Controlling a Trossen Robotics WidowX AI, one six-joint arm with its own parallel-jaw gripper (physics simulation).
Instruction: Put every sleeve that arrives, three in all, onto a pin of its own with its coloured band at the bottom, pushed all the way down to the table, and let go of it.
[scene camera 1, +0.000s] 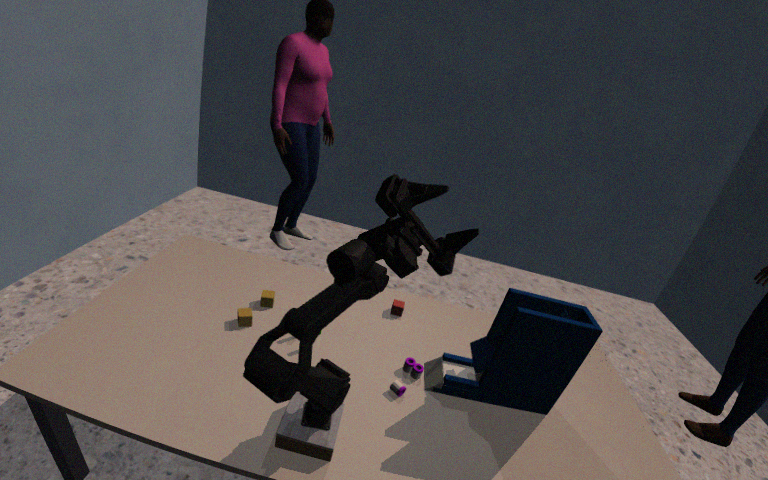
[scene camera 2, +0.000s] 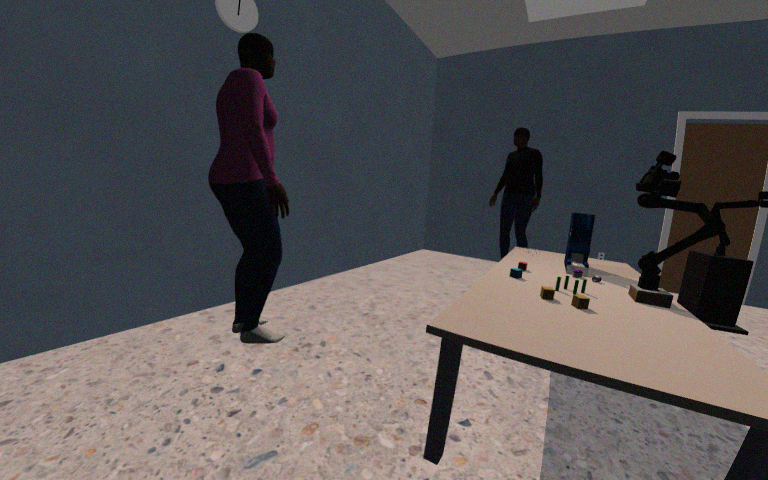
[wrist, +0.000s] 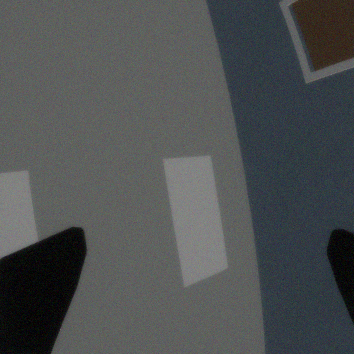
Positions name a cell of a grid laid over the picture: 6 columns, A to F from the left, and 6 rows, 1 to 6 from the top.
Labels:
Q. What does my gripper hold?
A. Nothing.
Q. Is my gripper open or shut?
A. Open.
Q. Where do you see my gripper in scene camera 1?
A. D3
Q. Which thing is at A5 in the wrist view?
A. My gripper.

